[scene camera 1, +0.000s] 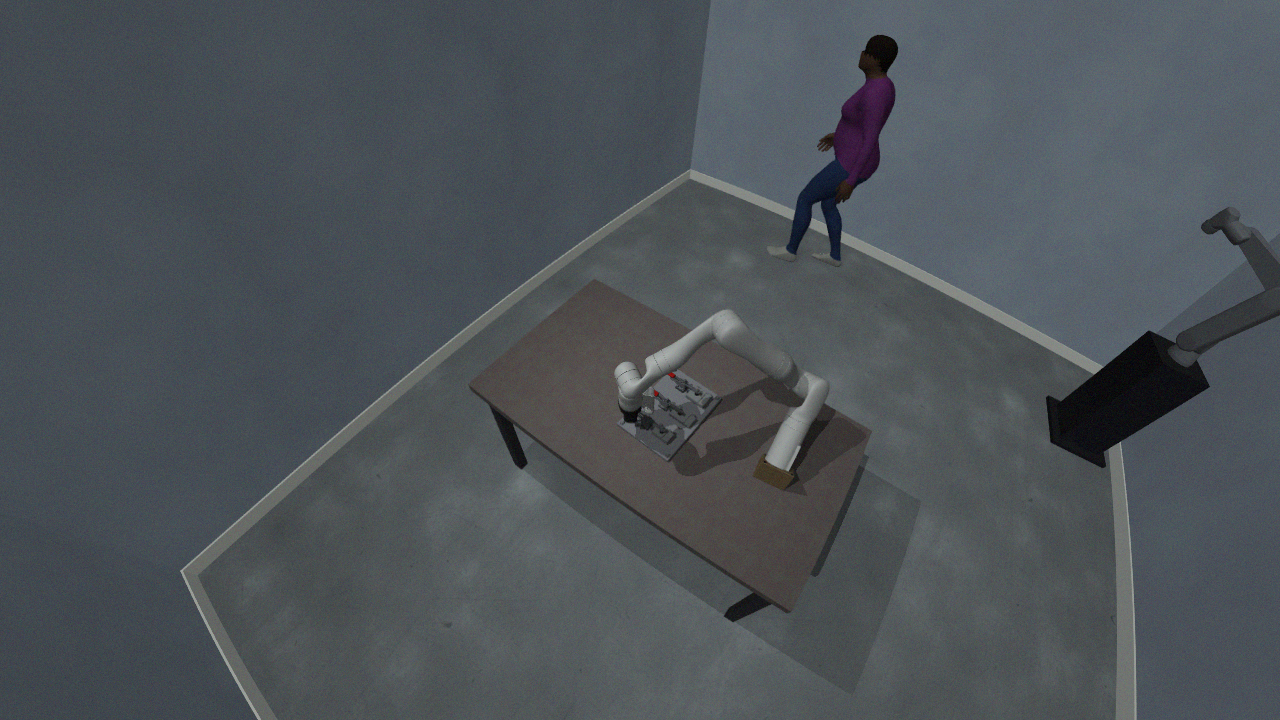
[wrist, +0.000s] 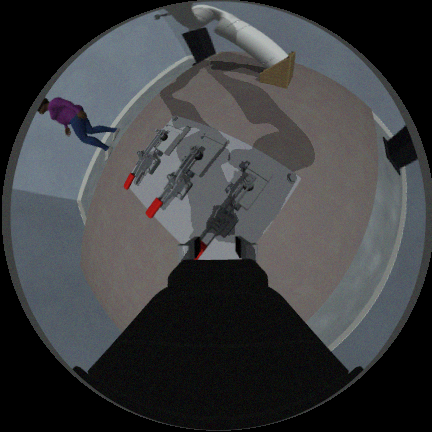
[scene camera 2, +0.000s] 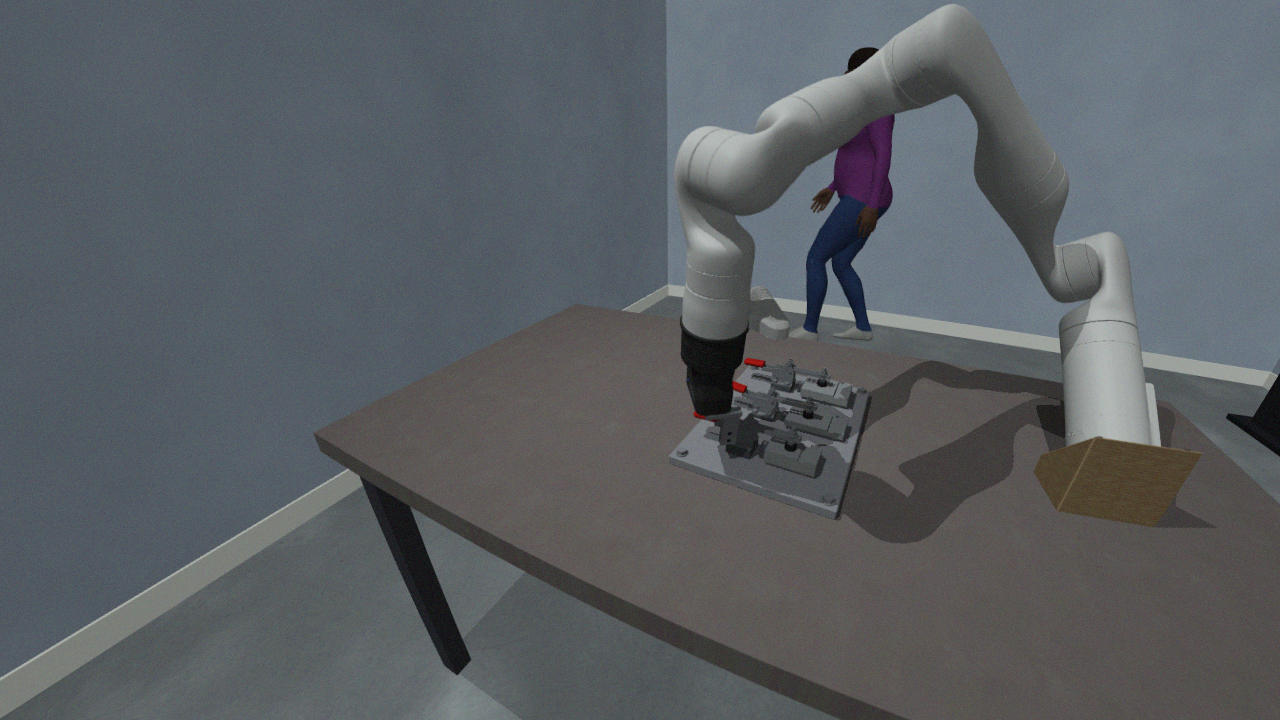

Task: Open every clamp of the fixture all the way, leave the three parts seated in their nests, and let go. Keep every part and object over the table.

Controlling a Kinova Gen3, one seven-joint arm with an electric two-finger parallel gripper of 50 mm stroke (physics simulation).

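Places are measured from the arm's base along level axes (x ahead, y left, z up), in metres.
Pixels of known places: gripper, fingertip midpoint: [scene camera 1: 638, 418] [wrist: 217, 243] [scene camera 2: 721, 427]; arm's base, origin of the base link: [scene camera 1: 776, 463] [wrist: 276, 61] [scene camera 2: 1107, 453].
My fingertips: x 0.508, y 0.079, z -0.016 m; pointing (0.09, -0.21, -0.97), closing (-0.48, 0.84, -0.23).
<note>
Ahead of a thing's pixels: the offset from my fingertips to its top centre. "spot": to the spot under its first point. Level surfaces: height alone.
The grey fixture plate [scene camera 1: 683, 433] [scene camera 2: 756, 484] [wrist: 167, 225] lies on the table and carries three toggle clamps. The near clamp {0.022 m up, 0.031 m back, 0.013 m right} [scene camera 2: 739, 434] [wrist: 222, 220], middle clamp {0.012 m up, 0.049 m back, 0.122 m right} [scene camera 2: 760, 405] [wrist: 180, 182] and far clamp {0.017 m up, 0.065 m back, 0.231 m right} [scene camera 2: 785, 374] [wrist: 147, 161] have red handles lying low, with their arms reaching over the parts. The near part {0.014 m down, 0.102 m back, 0.002 m right} [scene camera 2: 793, 458] [wrist: 257, 189], middle part {0.024 m down, 0.128 m back, 0.109 m right} [scene camera 2: 819, 423] [wrist: 215, 157] and far part {0.019 m down, 0.141 m back, 0.219 m right} [scene camera 2: 827, 391] [wrist: 178, 140] are grey blocks in their nests. My gripper [scene camera 2: 713, 411] [wrist: 217, 243] is open and empty at the near clamp's handle; its left finger in the wrist view partly hides the red grip {spot: 0.005 m up, 0.020 m ahead, 0.014 m right} [wrist: 201, 250].
The arm's base stands on a wooden block [scene camera 1: 774, 473] [scene camera 2: 1123, 479] [wrist: 280, 72] on the brown table {0.055 m down} [scene camera 1: 554, 358] [scene camera 2: 537, 447] [wrist: 335, 200]. A person [scene camera 1: 863, 134] [scene camera 2: 863, 170] [wrist: 70, 115] stands beyond the table. Another arm stands on a black pedestal [scene camera 1: 1123, 398] [wrist: 200, 45].
</note>
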